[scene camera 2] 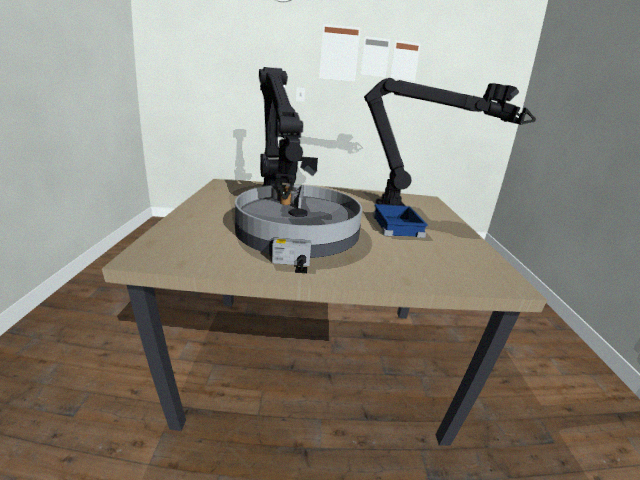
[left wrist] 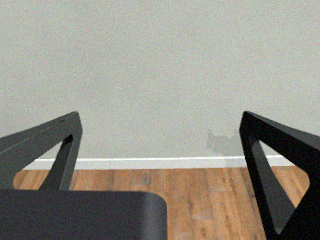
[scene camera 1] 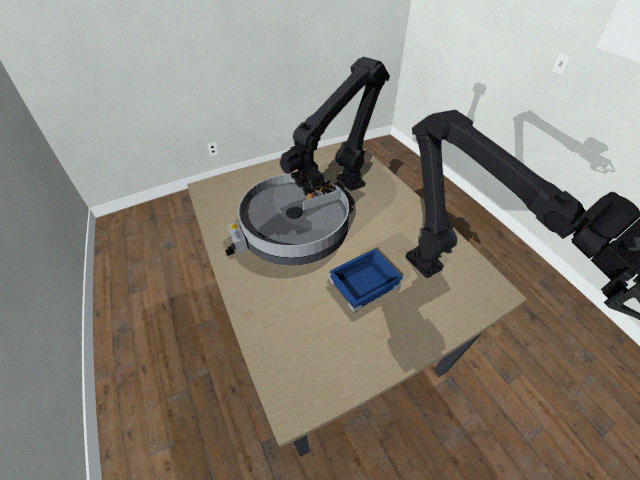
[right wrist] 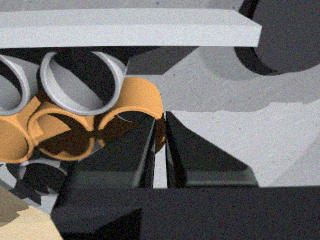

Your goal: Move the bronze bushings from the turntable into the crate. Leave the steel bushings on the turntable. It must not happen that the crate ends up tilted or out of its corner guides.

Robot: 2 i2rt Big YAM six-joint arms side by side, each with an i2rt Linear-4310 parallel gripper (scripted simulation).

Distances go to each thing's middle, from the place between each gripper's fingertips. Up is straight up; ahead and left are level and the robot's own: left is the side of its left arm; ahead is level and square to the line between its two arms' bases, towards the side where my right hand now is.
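With the blue crate (scene camera 1: 368, 272) as my measure, I find my right gripper 42 cm to the right of it and 2 cm past it, and 6 cm above it.
My left gripper is 25 cm short of that same blue crate and 56 cm to the left of it, while it is also 43 cm above it.
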